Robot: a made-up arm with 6 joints.
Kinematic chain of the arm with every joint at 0, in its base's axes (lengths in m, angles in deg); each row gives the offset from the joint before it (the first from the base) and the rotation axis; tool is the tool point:
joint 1: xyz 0 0 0.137 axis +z
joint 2: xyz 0 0.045 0 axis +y
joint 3: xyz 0 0 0.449 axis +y
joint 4: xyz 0 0 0.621 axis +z
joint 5: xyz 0 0 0 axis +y
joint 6: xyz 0 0 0.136 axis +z
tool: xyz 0 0 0
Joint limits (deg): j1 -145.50..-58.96 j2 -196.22..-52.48 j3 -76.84..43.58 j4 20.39..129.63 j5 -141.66..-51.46 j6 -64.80..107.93
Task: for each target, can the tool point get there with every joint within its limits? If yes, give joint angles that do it. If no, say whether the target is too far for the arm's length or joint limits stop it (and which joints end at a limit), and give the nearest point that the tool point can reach.
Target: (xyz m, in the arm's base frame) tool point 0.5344 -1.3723 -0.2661
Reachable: no: too far | nearest point 0.3041 -0.7809 -0.2793 | short by 0.635 m
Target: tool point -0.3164 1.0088 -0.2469
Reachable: yes | joints -73.71 -118.51 23.05 31.87 -66.32 -39.34
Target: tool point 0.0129 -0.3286 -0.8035
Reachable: yes | joints -73.99 -164.30 -54.42 78.03 -67.83 72.70
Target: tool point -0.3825 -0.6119 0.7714
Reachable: no: joint limits stop it (at a limit: joint 2, joint 3, joint 4) | nearest point -0.3939 -0.6301 -0.1335 | short by 0.905 m
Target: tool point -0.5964 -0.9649 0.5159
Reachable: no: joint limits stop it (at a limit: joint 2, joint 3, joint 4) | nearest point -0.4255 -0.6883 -0.1479 | short by 0.739 m
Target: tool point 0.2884 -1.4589 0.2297
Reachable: no: too far | nearest point 0.1600 -0.8092 -0.1569 | short by 0.767 m
